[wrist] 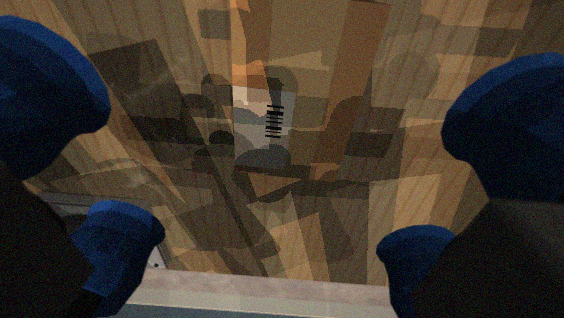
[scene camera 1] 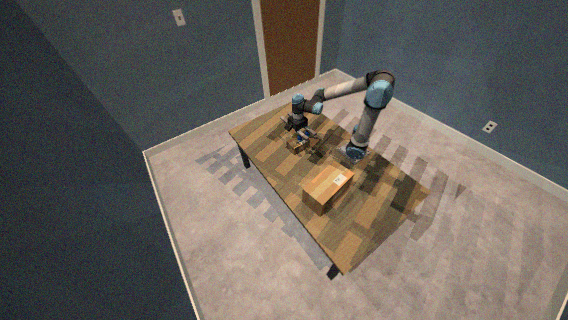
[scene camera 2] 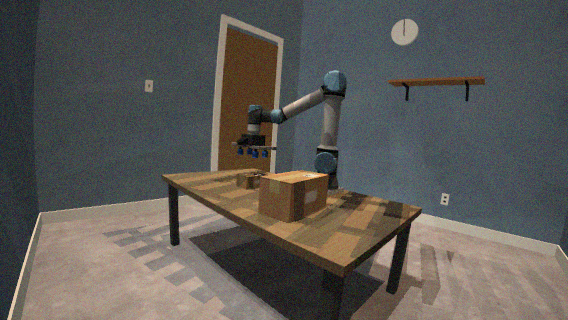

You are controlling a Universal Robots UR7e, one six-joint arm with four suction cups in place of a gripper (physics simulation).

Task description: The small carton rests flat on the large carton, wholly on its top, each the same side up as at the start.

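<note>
The small carton sits on the table near its far left end, label up in the wrist view. The large brown carton stands apart from it, nearer the table's middle, with a white label on its top. My suction gripper hangs above the small carton with its blue cups pointing down. A gap shows between the cups and the carton in the second scene view, so the gripper is open and empty. Shadows blur the small carton's edges in the wrist view.
The wooden table bears both cartons. The arm's base stands at its back edge, behind the large carton. A wall shelf is at the upper right, well off the table.
</note>
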